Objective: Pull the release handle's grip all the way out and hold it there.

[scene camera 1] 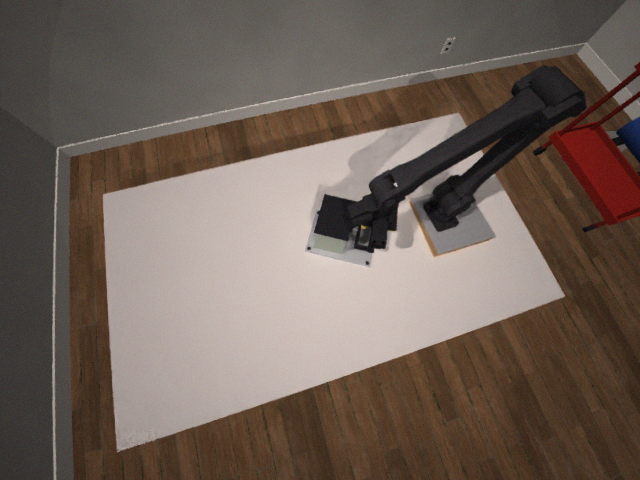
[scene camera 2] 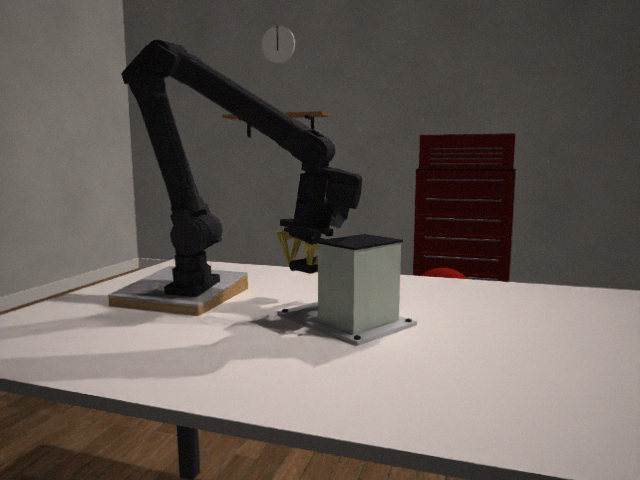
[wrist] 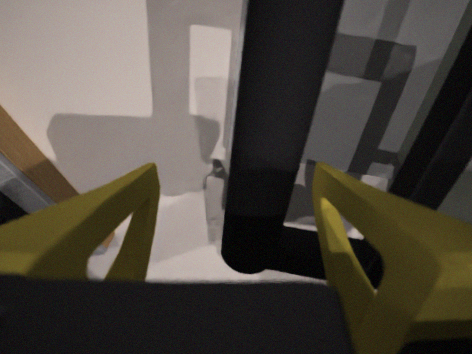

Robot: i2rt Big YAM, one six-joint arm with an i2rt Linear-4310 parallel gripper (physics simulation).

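The release handle is a black bar frame on the side of a pale green box (scene camera 1: 330, 243) (scene camera 2: 359, 289) with a black top. Its grip (scene camera 2: 303, 266) (wrist: 280, 110) stands out from the box on the arm's side. My gripper (scene camera 2: 299, 259) (wrist: 235, 176) points down with its yellow fingers open. In the wrist view the grip runs between the two fingers, nearer the right fingertip. In scene camera 2 the fingertips are at about the grip's height. Contact with the grip is not visible. The wrist hides part of the handle in scene camera 1.
The box stands on a grey base plate (scene camera 1: 341, 257) (scene camera 2: 368, 335) with dark bolts, on the white table (scene camera 1: 217, 310) (scene camera 2: 465, 392). The arm's grey and wooden mount (scene camera 1: 460, 237) (scene camera 2: 149, 303) is close by. A red cart (scene camera 1: 599, 173) and red tool chest (scene camera 2: 465, 206) stand beyond the table.
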